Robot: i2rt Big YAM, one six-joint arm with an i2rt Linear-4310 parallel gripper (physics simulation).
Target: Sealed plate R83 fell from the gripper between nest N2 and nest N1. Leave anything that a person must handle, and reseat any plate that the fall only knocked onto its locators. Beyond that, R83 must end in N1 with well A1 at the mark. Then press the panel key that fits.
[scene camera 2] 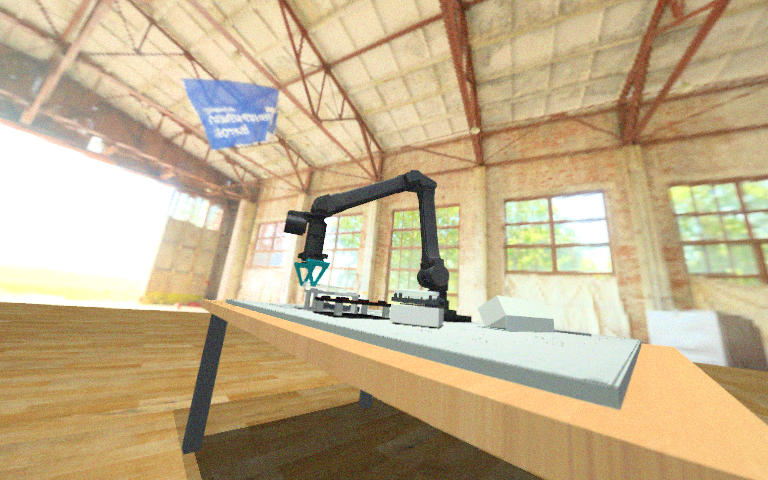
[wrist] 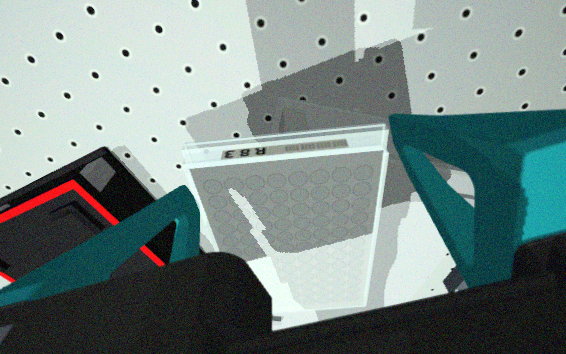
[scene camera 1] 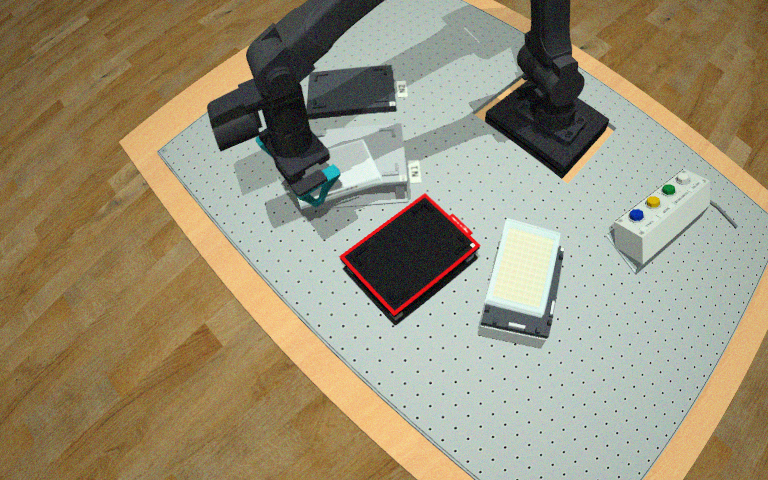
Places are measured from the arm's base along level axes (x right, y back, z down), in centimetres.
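Pixels of known places: gripper, fingertip midpoint: (scene camera 2: 307, 286) (wrist: 285, 164) (scene camera 1: 302, 183); arm's base, link origin: (scene camera 1: 551, 119).
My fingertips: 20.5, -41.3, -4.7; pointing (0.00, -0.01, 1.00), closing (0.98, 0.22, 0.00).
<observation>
For each thing: its middle in the pictures, then the offset to it from my fingertips, as dx, dy, dz. "spot": a spot on its surface instead.
- Sealed plate R83, body centre: (wrist: 295, 242) (scene camera 1: 333, 171) (scene camera 2: 323, 287) -2.2, +4.4, -0.2
- light grey nest N1, body centre: (wrist: 338, 236) (scene camera 1: 353, 164) (scene camera 2: 333, 300) -1.4, +9.2, +3.6
- Dark nest N2, body centre: (scene camera 1: 350, 89) (scene camera 2: 338, 306) +13.2, +23.2, +5.7
- key panel, body centre: (scene camera 1: 665, 213) (scene camera 2: 516, 314) -48.4, +36.8, +2.6
- black nest with a red border, body centre: (wrist: 109, 265) (scene camera 1: 410, 257) (scene camera 2: 353, 307) -18.8, +2.8, +4.5
- plate with pale yellow wells, body centre: (scene camera 1: 525, 266) (scene camera 2: 418, 292) -33.8, +9.9, -0.5
- dark-topped grey block, surface spot: (scene camera 1: 512, 338) spot: -38.3, +2.3, +4.8
Sealed plate R83 (scene camera 1: 353, 161) (wrist: 300, 195) is a clear, pale plate lying skewed over the light grey nest N1 (scene camera 1: 394, 141). It appears tilted, with its labelled end higher; the label shows upside down in the wrist view. Well A1 cannot be made out. My gripper (scene camera 1: 305, 183) (scene camera 2: 308, 283) (wrist: 285, 164) is open, its teal fingers on either side of the labelled end, holding nothing. Dark nest N2 (scene camera 1: 351, 90) stands behind N1 and bears no plate. The key panel (scene camera 1: 659, 232) (scene camera 2: 529, 322) has blue (scene camera 1: 636, 215), yellow (scene camera 1: 653, 201), green (scene camera 1: 668, 189) and white (scene camera 1: 683, 178) keys.
A black nest with a red border (scene camera 1: 410, 254) stands close in front of N1 and shows at the left of the wrist view. Beside it, a plate with pale yellow wells (scene camera 1: 523, 266) sits on a dark-topped grey block (scene camera 1: 512, 338). The arm base (scene camera 1: 546, 127) is at the back right.
</observation>
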